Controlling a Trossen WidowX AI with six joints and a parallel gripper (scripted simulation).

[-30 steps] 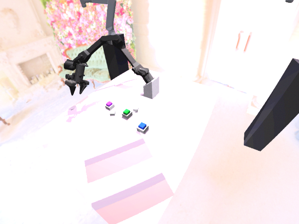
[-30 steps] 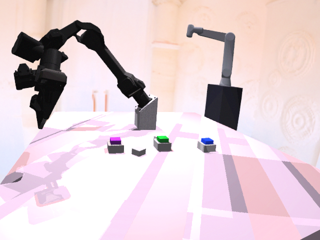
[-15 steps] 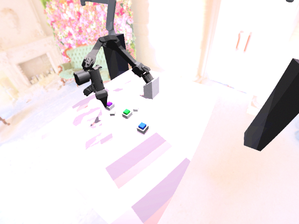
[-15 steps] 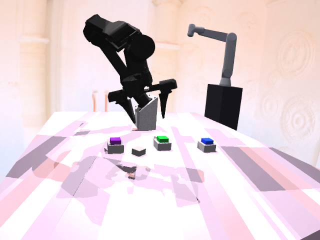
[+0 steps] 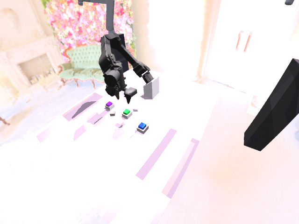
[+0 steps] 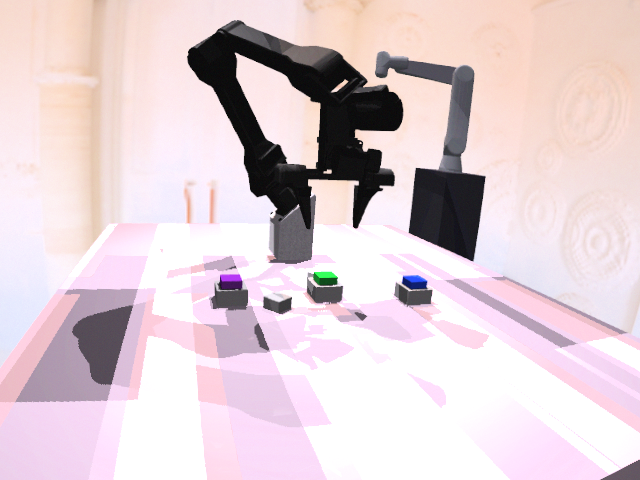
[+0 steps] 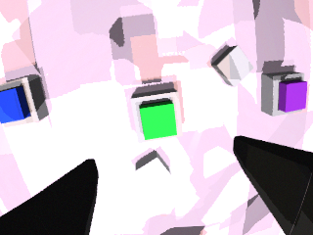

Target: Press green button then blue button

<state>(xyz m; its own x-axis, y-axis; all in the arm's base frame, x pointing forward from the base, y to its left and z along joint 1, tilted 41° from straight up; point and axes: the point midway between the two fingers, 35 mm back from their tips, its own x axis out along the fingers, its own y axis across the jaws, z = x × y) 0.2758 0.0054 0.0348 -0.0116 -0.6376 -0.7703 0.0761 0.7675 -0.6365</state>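
The green button is 1 cm behind my gripper tip and 9 cm below it. From my gripper tip the other things lie so: small grey block (3 cm ahead, 9 cm to the right, 11 cm below); then blue button (4 cm ahead, 15 cm to the left, 9 cm below); then purple button (1 cm behind, 16 cm to the right, 9 cm below).
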